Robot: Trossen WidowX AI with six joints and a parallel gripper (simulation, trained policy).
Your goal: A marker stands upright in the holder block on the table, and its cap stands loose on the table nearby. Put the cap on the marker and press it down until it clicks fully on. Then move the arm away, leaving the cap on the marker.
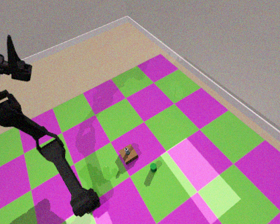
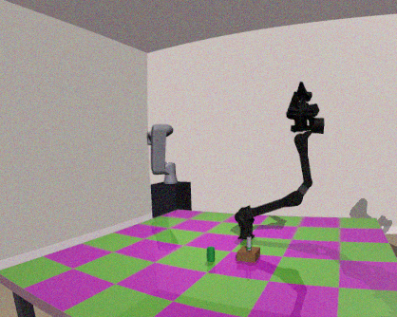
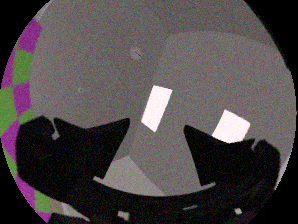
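My gripper tip is now 62 cm above the green cap, 30 cm to the left of it and 21 cm short of it. Round my gripper tip: brown holder block (63 cm below, 18 cm to the right, 15 cm ahead).
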